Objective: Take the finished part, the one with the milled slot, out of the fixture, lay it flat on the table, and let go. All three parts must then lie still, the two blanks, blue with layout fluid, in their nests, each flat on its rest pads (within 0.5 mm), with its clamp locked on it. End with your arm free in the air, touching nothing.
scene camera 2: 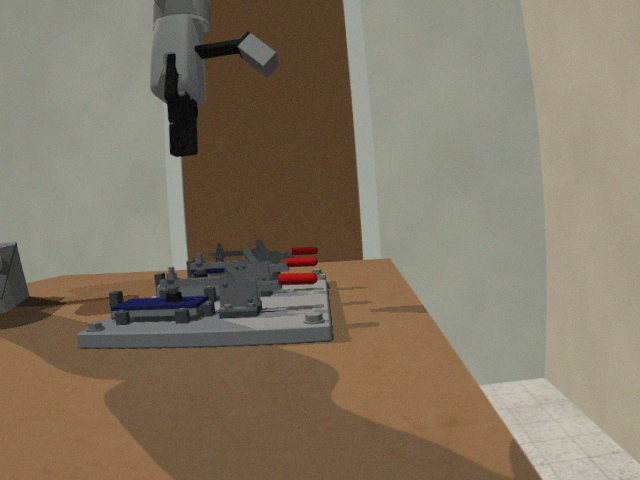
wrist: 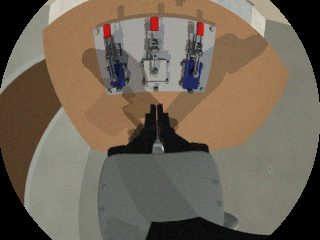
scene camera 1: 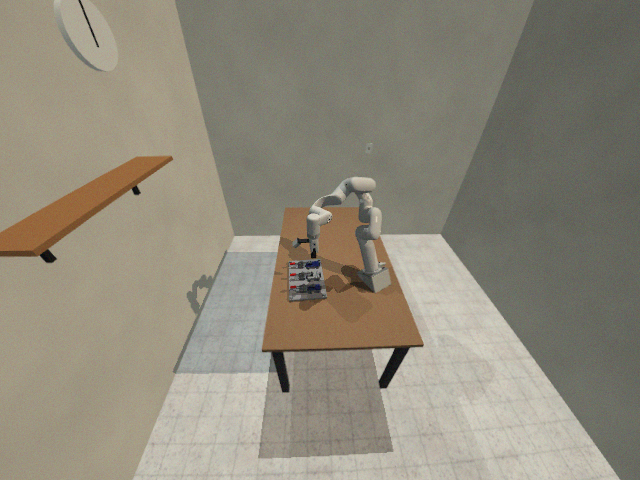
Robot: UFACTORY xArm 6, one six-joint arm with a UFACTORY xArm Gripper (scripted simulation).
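I see my gripper [scene camera 2: 184,155] in that view, and the wrist view shows the gripper [wrist: 156,111] too. There is also a grey fixture plate [scene camera 2: 281,321], and I can see the grey fixture plate [wrist: 133,33] in the wrist view as well.
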